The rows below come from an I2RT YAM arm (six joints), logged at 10 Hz.
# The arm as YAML. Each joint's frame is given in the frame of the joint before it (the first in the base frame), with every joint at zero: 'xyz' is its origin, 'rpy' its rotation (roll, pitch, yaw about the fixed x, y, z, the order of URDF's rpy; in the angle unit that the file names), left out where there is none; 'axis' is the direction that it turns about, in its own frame. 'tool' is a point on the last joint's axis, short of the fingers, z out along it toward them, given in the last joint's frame.
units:
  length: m
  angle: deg
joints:
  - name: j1
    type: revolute
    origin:
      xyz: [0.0, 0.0, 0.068]
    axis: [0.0, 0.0, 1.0]
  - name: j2
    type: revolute
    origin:
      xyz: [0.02, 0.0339, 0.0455]
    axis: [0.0, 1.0, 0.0]
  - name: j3
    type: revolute
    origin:
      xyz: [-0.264, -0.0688, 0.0]
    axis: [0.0, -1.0, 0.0]
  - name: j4
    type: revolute
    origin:
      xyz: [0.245, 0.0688, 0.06]
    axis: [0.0, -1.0, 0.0]
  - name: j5
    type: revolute
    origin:
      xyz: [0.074, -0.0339, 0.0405]
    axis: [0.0, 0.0, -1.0]
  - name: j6
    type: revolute
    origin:
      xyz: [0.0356, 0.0, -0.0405]
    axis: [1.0, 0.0, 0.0]
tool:
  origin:
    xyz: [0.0, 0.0, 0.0]
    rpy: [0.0, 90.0, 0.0]
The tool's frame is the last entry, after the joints.
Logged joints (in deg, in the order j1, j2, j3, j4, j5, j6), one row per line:
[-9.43 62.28 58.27 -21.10 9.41 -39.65]
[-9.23 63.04 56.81 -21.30 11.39 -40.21]
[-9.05 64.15 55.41 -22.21 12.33 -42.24]
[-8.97 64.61 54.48 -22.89 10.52 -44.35]
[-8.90 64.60 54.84 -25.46 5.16 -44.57]
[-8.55 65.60 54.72 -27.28 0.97 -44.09]
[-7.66 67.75 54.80 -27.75 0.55 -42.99]
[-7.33 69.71 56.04 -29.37 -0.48 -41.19]
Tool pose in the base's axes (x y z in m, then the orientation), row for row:
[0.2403 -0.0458 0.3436 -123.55 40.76 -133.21]
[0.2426 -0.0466 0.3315 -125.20 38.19 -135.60]
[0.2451 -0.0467 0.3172 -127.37 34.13 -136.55]
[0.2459 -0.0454 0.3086 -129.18 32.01 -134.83]
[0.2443 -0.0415 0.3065 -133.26 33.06 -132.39]
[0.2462 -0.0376 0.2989 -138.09 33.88 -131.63]
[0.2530 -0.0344 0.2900 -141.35 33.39 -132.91]
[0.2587 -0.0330 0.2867 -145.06 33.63 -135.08]
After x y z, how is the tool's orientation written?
As angles about the fixed x, y, z axes (roll, pitch, yaw), in degrees.
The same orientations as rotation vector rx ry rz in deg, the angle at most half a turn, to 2 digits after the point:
[-24.96 116.25 -40.24]
[-25.35 119.00 -41.81]
[-28.44 122.29 -42.93]
[-32.68 123.45 -41.56]
[-36.65 123.74 -35.27]
[-39.48 124.98 -29.24]
[-40.17 127.08 -26.73]
[-39.58 129.24 -23.60]

